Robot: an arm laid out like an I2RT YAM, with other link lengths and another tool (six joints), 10 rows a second.
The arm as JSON. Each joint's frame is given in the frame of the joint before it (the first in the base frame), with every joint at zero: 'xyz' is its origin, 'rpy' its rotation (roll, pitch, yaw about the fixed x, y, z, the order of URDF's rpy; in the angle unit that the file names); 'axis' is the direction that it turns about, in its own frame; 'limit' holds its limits. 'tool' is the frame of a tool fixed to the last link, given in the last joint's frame.
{
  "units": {
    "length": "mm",
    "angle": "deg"
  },
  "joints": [
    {
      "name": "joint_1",
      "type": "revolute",
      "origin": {
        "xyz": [
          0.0,
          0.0,
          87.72
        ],
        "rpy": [
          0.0,
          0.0,
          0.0
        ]
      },
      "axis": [
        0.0,
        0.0,
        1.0
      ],
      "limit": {
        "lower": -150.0,
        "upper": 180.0
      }
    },
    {
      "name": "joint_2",
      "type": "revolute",
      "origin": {
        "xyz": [
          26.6,
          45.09,
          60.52
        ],
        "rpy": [
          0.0,
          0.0,
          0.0
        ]
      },
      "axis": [
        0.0,
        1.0,
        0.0
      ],
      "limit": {
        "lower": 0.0,
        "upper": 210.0
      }
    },
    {
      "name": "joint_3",
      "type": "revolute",
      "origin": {
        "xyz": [
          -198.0,
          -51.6,
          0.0
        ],
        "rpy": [
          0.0,
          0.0,
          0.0
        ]
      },
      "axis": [
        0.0,
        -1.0,
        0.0
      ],
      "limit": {
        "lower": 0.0,
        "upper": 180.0
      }
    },
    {
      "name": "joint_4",
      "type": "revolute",
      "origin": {
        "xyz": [
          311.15,
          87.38,
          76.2
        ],
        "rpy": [
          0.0,
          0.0,
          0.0
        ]
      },
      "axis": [
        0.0,
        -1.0,
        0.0
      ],
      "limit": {
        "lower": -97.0,
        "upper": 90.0
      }
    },
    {
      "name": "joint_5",
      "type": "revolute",
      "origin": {
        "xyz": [
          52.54,
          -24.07,
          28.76
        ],
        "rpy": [
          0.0,
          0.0,
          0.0
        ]
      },
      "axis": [
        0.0,
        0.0,
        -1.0
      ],
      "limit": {
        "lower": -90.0,
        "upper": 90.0
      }
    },
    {
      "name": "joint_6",
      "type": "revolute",
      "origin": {
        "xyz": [
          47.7,
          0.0,
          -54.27
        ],
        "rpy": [
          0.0,
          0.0,
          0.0
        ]
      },
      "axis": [
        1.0,
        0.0,
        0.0
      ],
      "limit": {
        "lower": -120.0,
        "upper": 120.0
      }
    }
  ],
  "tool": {
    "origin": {
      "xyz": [
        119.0,
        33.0,
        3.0
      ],
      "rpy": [
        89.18,
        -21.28,
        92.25
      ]
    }
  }
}
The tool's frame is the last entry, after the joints.
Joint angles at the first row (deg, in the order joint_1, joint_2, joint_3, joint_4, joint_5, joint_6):
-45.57 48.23 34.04 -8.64 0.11 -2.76
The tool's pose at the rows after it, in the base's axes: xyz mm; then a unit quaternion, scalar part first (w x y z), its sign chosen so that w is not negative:
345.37, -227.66, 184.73, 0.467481, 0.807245, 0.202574, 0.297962
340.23, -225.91, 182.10, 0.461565, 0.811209, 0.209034, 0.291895
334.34, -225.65, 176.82, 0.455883, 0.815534, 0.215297, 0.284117
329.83, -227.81, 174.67, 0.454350, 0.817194, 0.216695, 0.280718
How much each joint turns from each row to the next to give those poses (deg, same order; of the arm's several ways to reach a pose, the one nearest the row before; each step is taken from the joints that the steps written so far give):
-0.61 -1.12 -0.54 -1.07 -0.68 -1.20
-0.66 -1.21 -0.45 -1.88 -0.71 -0.95
-0.92 -1.02 -0.74 -1.48 -0.76 -1.17
-1.03 -0.65 -0.48 -0.59 -0.76 -0.69

